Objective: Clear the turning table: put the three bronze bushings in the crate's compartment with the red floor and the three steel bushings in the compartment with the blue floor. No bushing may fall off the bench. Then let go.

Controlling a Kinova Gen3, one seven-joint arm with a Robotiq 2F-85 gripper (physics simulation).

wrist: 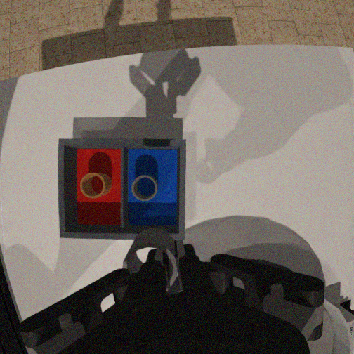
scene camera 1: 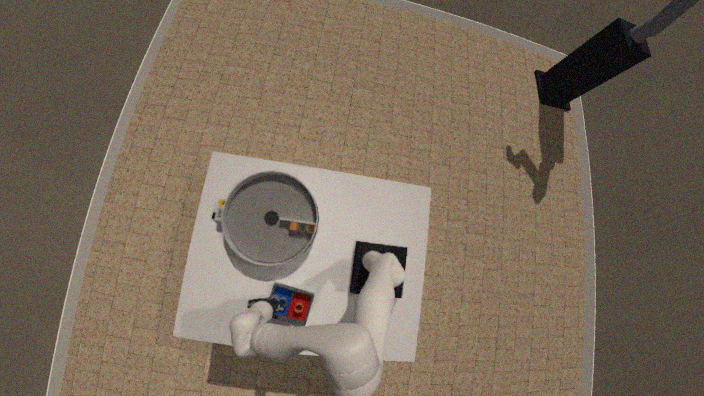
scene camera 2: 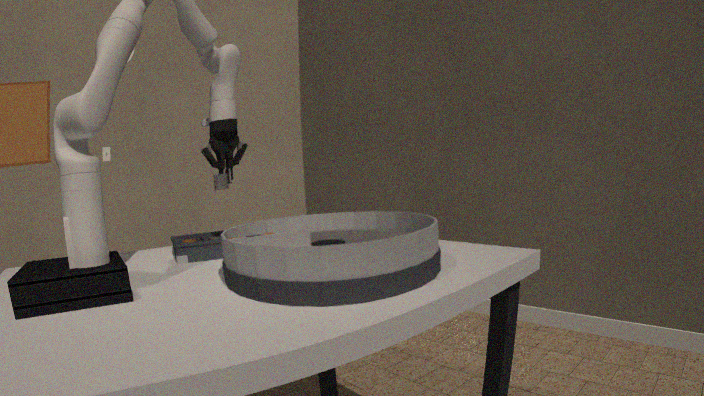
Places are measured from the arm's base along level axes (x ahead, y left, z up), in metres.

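Where they show: gripper, fingertip midpoint: (scene camera 1: 270, 299) (scene camera 2: 226, 183); arm's base at its link origin: (scene camera 1: 372, 260) (scene camera 2: 89, 263).
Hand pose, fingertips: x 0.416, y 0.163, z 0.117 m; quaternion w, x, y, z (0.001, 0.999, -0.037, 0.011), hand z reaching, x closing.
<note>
Things, the pixels of their top centre, and the offset from my fingertips. "*": a spot on its surface instead. Level surfaces: height alone.
- steel bushing at its top centre: (scene camera 2: 220, 173) dz +0.026, dx -0.016, dy +0.001 m
- crate at its top centre: (scene camera 2: 204, 236) (scene camera 1: 289, 305) dz -0.132, dx -0.059, dy +0.054 m
- orange bronze bushing at its top centre: (scene camera 1: 293, 225) dz -0.091, dx -0.050, dy -0.295 m
- dark hub at its top centre: (scene camera 2: 328, 242) (scene camera 1: 271, 217) dz -0.121, dx +0.056, dy -0.326 m
- small box with a yellow part, surface spot: (scene camera 1: 220, 215) * dz -0.124, dx +0.286, dy -0.315 m
- white bench at its surface level: dz -0.182 m
My gripper (scene camera 2: 226, 174) (wrist: 171, 251) is shut on the wall of a steel bushing (scene camera 2: 221, 181), high above the bench beside the crate (scene camera 1: 310, 309) (scene camera 2: 200, 251) (wrist: 61, 195). Dark fingers hide part of this bushing in the wrist view. A bronze bushing (scene camera 1: 298, 308) (wrist: 94, 185) stands in the red-floored compartment. A steel bushing (wrist: 144, 188) stands in the blue-floored compartment. On the turning table (scene camera 1: 255, 242) (scene camera 2: 330, 265), an orange bronze bushing (scene camera 1: 294, 226) and a browner ring-like one (scene camera 1: 310, 229) are near the right wall; their details are blurred.
The turning table has a high round wall and a dark hub (scene camera 1: 271, 218). A small box with a yellow part (scene camera 1: 220, 215) is at its left side. The arm's black base (scene camera 1: 356, 270) (scene camera 2: 70, 290) stands on the white bench (scene camera 1: 395, 215) (scene camera 2: 150, 345).
</note>
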